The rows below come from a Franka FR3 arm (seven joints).
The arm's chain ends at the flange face. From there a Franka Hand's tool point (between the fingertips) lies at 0.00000 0.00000 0.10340 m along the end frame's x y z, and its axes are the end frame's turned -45 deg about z.
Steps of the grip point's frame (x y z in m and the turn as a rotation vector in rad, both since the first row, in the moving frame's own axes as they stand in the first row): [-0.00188, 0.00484, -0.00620, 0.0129, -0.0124, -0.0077]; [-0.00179, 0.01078, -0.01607, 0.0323, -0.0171, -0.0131]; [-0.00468, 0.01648, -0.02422, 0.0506, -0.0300, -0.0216]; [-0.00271, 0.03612, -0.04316, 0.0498, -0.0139, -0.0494]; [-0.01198, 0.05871, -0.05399, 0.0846, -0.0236, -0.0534]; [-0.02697, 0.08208, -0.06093, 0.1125, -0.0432, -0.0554]
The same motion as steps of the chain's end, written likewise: [0.00394, 0.00478, -0.00618, 0.0004, -0.0179, -0.0077]; [0.00998, 0.00998, -0.01600, 0.0107, -0.0349, -0.0131]; [0.01425, 0.01640, -0.02404, 0.0146, -0.0570, -0.0216]; [0.02834, 0.02996, -0.04302, 0.0254, -0.0450, -0.0494]; [0.04106, 0.05423, -0.05359, 0.0431, -0.0765, -0.0534]; [0.05046, 0.08185, -0.06018, 0.0490, -0.1101, -0.0554]
